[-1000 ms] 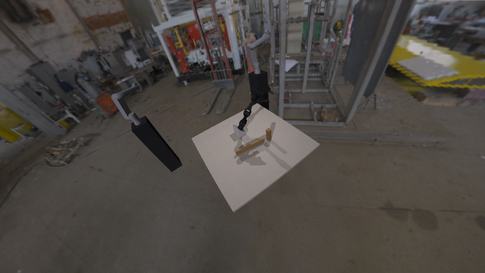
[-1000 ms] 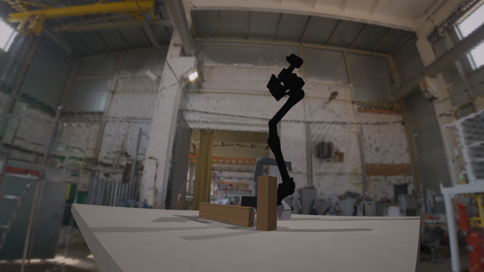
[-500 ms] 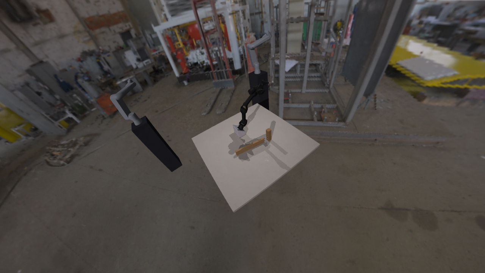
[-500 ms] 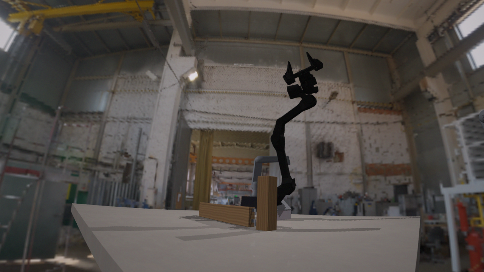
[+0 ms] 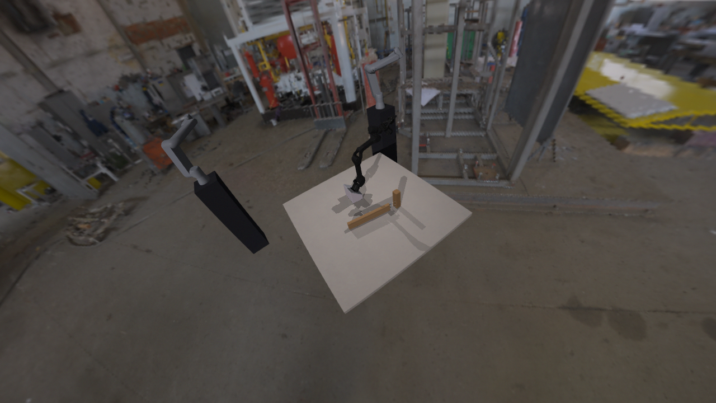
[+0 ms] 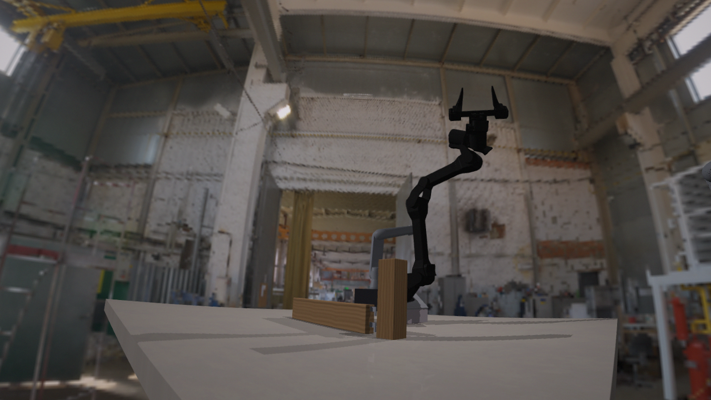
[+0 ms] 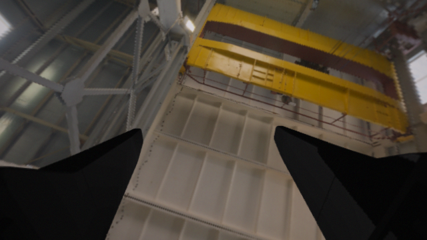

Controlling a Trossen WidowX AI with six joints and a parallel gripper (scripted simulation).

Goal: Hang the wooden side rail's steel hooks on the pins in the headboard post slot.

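Right now my gripper tip is 190 mm short of the headboard post, 190 mm to the left of it and 630 mm above it.
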